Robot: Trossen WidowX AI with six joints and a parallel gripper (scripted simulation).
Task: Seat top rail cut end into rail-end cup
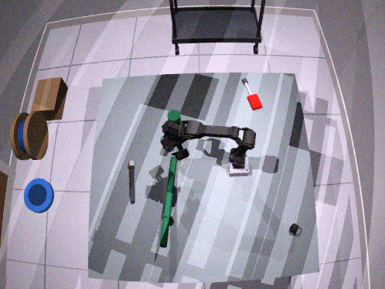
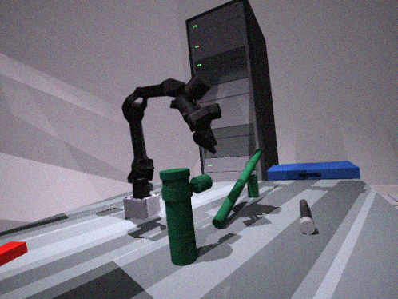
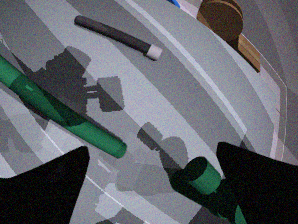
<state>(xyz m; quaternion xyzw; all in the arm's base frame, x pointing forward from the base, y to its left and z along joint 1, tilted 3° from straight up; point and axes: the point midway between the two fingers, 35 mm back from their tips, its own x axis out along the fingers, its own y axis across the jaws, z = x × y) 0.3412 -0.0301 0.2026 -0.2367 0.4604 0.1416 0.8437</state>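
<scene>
Right now the rail-end cup is 13 cm to the right of my gripper tip and 8 cm below it. Round my gripper tip: loop-cap post 34 cm to the left, 13 cm below; then small black object 71 cm behind, 39 cm to the left, 22 cm below; then red-headed tool 45 cm behind, 47 cm to the right, 22 cm below.
</scene>
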